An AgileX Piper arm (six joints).
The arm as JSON. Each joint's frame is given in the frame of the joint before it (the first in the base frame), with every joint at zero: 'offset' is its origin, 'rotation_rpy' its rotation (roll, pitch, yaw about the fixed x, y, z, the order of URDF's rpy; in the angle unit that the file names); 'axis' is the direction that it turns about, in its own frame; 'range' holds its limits. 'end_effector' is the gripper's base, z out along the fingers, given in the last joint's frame.
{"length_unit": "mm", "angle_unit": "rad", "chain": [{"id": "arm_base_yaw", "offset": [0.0, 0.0, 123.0], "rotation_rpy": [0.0, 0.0, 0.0], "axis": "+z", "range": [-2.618, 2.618]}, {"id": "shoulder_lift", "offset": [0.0, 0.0, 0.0], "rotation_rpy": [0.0, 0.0, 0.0], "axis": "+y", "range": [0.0, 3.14]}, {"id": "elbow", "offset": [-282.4, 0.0, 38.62], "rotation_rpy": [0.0, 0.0, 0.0], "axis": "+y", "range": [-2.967, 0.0]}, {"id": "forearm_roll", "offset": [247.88, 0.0, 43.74], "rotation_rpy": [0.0, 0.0, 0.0], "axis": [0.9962, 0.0, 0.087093], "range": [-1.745, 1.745]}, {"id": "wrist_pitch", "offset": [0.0, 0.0, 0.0], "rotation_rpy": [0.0, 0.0, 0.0], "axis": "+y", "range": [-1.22, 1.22]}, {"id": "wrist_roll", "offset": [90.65, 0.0, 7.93], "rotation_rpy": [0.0, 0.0, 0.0], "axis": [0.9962, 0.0, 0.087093], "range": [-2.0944, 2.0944]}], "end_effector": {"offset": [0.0, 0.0, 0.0], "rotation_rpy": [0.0, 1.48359, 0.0]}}
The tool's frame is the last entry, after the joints.
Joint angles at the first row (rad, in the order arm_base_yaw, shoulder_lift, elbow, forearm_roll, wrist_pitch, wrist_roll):
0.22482, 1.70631, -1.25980, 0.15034, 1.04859, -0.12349
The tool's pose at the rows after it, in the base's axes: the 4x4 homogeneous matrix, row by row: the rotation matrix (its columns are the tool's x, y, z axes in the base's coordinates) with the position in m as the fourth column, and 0 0 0 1 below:
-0.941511, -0.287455, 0.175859, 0.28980; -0.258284, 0.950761, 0.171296, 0.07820; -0.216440, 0.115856, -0.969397, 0.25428; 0, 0, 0, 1
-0.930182, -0.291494, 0.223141, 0.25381; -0.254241, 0.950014, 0.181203, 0.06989; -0.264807, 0.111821, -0.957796, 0.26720; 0, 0, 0, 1
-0.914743, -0.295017, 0.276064, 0.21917; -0.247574, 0.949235, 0.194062, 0.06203; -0.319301, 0.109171, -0.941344, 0.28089; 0, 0, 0, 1
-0.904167, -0.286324, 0.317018, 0.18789; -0.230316, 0.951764, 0.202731, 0.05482; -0.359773, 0.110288, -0.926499, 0.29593; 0, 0, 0, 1
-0.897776, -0.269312, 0.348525, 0.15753; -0.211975, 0.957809, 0.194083, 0.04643; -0.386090, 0.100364, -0.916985, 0.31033; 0, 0, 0, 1
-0.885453, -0.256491, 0.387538, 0.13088; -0.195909, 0.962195, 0.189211, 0.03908; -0.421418, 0.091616, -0.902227, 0.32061; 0, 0, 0, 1
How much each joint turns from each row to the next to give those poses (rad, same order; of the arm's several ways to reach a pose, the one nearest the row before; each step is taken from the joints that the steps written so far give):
0.00000, -0.14058, 0.12212, 0.00000, -0.02654, 0.00239
0.00001, -0.15333, 0.11453, 0.00000, -0.01123, 0.00000
-0.00003, -0.15353, 0.08678, 0.00001, 0.00935, 0.00424
0.00003, -0.13854, 0.04558, -0.00494, 0.04760, 0.02325
-0.00003, -0.12892, 0.02112, -0.02257, 0.07568, 0.03593
-0.00001, -0.11392, 0.01601, -0.01744, 0.05696, 0.02582

